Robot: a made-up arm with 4 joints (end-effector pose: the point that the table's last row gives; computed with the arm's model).
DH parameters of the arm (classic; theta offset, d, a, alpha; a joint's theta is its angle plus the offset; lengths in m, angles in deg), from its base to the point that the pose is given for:
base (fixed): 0 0.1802 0 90
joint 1: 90 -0.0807 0.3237 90
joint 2: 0 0.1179 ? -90
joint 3: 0 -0.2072 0.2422 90
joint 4: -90 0.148 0.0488 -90
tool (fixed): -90 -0.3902 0 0
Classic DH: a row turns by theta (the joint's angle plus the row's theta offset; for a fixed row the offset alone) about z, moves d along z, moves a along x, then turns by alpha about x.
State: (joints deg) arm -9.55 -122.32 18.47 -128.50
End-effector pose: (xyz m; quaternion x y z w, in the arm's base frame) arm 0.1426 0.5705 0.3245 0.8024 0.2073 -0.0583 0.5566
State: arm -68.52 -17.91 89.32 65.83
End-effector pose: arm 0.2884 0.6900 0.3015 0.5028 -0.0667 0.2251 0.8319
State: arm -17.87 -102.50 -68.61 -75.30
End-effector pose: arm 0.4003 0.0413 0.5703 0.8365 -0.5436 0.0026 0.0694
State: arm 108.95 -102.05 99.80 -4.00
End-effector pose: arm -0.1336 0.2275 0.3891 0.7690 0.6068 0.0832 0.1831
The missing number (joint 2, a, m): 0.0275
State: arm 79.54 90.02 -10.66 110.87
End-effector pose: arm -0.8012 -0.3391 0.6762 -0.7634 -0.1857 -0.6135 0.0803
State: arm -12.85 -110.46 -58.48 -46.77
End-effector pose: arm 0.2312 -0.0262 0.5482 -0.8789 0.4316 -0.1604 0.1247
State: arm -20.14 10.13 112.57 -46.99
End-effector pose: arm 0.2812 0.0037 0.6096 -0.2423 -0.6273 -0.3609 0.6462
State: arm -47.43 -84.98 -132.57 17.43
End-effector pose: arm -0.0792 0.1098 0.1987 -0.4917 0.6596 -0.5634 0.0754
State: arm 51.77 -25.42 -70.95 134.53
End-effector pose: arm 0.2750 0.5171 0.8377 0.8464 -0.1153 -0.2245 0.4690
